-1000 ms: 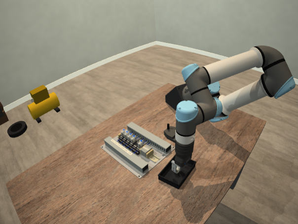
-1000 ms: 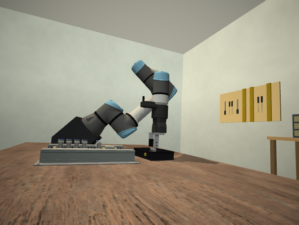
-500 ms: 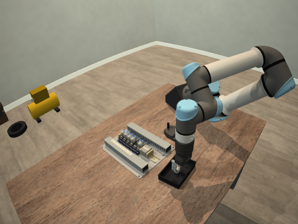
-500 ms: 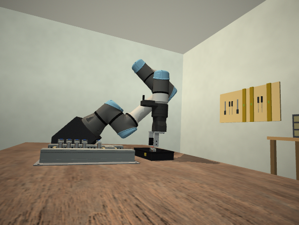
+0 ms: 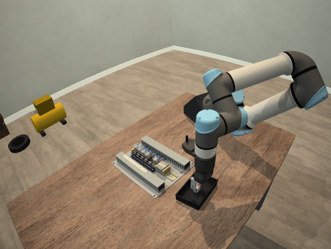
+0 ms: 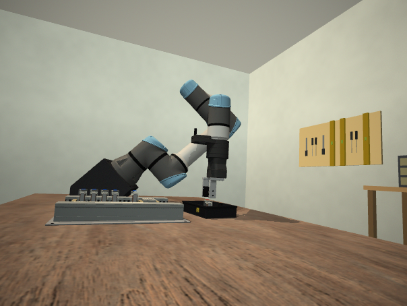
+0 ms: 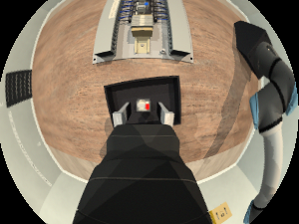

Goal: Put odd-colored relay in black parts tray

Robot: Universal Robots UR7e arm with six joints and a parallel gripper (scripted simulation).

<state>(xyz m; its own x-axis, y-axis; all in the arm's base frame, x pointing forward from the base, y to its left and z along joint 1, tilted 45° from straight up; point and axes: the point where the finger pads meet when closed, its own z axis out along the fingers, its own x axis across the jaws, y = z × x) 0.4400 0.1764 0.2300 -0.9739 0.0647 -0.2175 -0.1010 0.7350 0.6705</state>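
The red-button relay is 50 mm below my hand. Round my hand: grey relay panel: 270 mm to the right, 50 mm below, 30 mm ahead; then black parts tray: 50 mm below.
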